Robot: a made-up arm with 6 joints.
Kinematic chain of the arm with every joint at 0, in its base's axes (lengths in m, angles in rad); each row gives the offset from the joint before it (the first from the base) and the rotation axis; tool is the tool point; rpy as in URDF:
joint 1: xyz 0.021 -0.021 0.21 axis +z
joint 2: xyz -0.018 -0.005 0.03 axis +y
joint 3: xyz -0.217 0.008 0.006 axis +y
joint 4: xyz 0.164 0.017 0.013 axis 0.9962 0 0.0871
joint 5: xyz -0.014 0.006 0 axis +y
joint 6: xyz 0.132 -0.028 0.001 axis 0.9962 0 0.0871
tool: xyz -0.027 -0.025 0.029 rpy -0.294 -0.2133 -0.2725
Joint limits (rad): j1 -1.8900..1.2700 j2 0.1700..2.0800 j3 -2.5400..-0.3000 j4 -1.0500..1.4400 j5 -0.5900..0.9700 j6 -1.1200..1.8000
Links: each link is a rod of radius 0.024 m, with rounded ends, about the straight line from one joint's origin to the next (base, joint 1, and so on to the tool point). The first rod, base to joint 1, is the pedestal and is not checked.
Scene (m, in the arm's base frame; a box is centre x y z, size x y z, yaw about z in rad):
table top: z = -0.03
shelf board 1: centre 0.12 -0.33 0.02 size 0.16 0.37 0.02 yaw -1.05
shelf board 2: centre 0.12 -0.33 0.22 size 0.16 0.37 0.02 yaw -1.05
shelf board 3: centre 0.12 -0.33 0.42 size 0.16 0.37 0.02 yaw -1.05
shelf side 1: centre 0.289 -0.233 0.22 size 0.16 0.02 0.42 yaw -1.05
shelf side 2: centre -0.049 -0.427 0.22 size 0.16 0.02 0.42 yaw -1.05
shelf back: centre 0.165 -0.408 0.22 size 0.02 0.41 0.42 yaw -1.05
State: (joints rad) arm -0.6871 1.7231 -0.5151 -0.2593 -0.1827 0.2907
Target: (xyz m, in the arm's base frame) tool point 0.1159 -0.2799 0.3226
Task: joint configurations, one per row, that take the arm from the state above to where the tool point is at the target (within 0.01 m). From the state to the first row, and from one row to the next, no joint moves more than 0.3 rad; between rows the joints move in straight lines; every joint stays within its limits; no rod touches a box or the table.
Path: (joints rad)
1: -0.9219 1.5191 -0.5364 -0.2127 -0.1748 0.3112
2: -1.1566 1.3150 -0.5576 -0.1660 -0.1669 0.3317
3: -1.1482 1.5902 -0.8080 -0.2147 -0.2298 0.3176
4: -1.1397 1.8655 -1.0584 -0.2633 -0.2927 0.3035

